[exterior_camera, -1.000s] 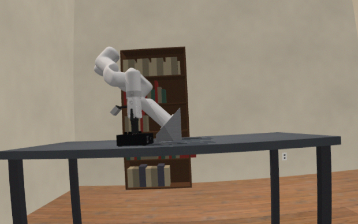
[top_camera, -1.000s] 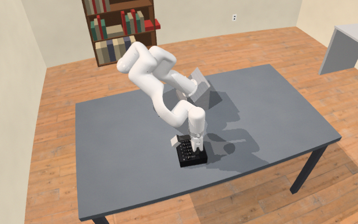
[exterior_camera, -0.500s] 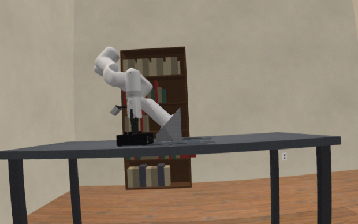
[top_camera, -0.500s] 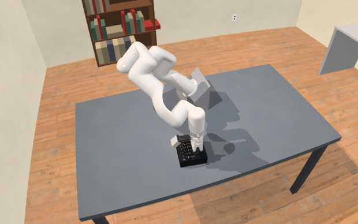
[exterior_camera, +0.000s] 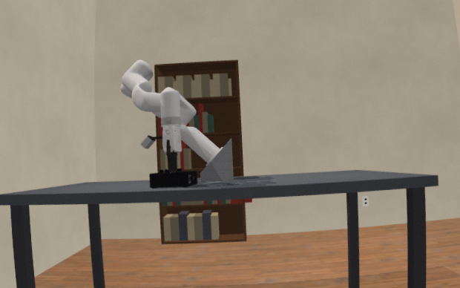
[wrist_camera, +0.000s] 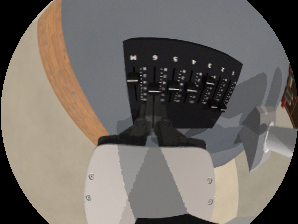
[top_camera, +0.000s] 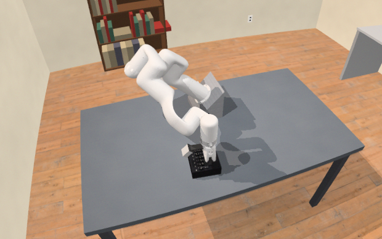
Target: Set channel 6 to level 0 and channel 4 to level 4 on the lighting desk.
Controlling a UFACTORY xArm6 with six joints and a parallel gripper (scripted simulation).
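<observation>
Now: hand 5 cm past the fader, 2 cm to the left of it and 1 cm above it.
</observation>
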